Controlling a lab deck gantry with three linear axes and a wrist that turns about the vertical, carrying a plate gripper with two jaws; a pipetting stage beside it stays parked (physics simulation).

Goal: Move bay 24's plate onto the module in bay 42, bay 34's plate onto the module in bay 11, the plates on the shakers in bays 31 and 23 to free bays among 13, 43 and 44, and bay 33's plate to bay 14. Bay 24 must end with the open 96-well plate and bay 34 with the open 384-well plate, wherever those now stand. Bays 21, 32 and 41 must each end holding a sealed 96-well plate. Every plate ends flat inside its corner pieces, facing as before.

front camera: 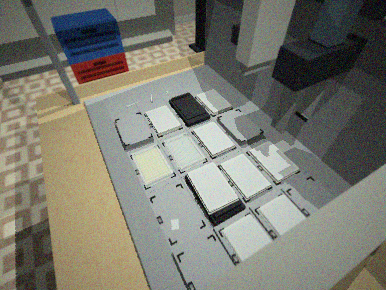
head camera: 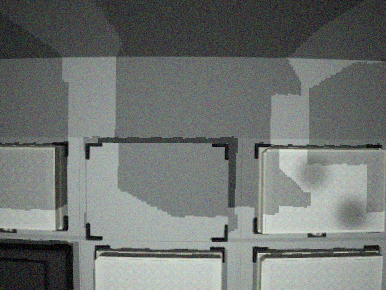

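Seen in the pictures: gripper, fingertip midpoint: [front camera: 289,123]; robot's base at its link origin: [front camera: 116,124].
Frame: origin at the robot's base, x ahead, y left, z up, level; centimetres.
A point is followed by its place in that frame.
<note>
The gripper's jaws do not show in either view. Bay 42's module [front camera: 245,131] {y 36.0, x 26.3, z 1.9 cm} [head camera: 155,175] {y 38.0, x 22.7, z 1.9 cm} is bare inside its corner pieces. A sealed plate [front camera: 275,162] {y 36.0, x 40.5, z 1.4 cm} [head camera: 330,190] {y 36.5, x 39.7, z 1.4 cm} sits flat in bay 43. Bay 31's black shaker [front camera: 189,108] {y 25.3, x 7.3, z 2.4 cm} [head camera: 25,267] {y 28.9, x 10.1, z 2.4 cm} bears no plate. Bay 23's shaker [front camera: 227,216] {y 14.2, x 47.1, z 1.8 cm} bears a sealed plate [front camera: 212,187] {y 14.6, x 39.5, z 3.7 cm}. Sealed plates stand in bay 41 [front camera: 216,101] {y 36.9, x 7.6, z 1.4 cm} [head camera: 27,187] {y 36.5, x 9.8, z 1.4 cm}, bay 32 [front camera: 214,137] {y 25.9, x 23.2, z 1.4 cm} [head camera: 157,272] {y 28.4, x 22.8, z 1.4 cm}, bay 33 [front camera: 245,175] {y 25.5, x 39.7, z 1.4 cm} [head camera: 322,272] {y 28.3, x 39.1, z 1.4 cm}, bay 21 [front camera: 163,120] {y 14.8, x 7.6, z 1.4 cm}, bay 24 [front camera: 247,237] {y 14.9, x 53.6, z 2.9 cm} and bay 34 [front camera: 281,212] {y 25.7, x 52.9, z 2.9 cm}. Bay 11's module [front camera: 134,130] {y 4.2, x 7.9, z 1.9 cm} is bare.
The open yellowish 96-well plate [front camera: 152,165] {y 4.2, x 23.7, z 1.3 cm} is in bay 12, and the open pale 384-well plate [front camera: 184,150] {y 14.9, x 23.2, z 1.3 cm} is in bay 22. Bays 13 and 14 show corner pieces without plates. A grey column [front camera: 265,32] {y 31.7, x 29.0, z 34.6 cm} and a black block [front camera: 317,57] {y 30.8, x 42.2, z 35.3 cm} hang over the deck's back right.
</note>
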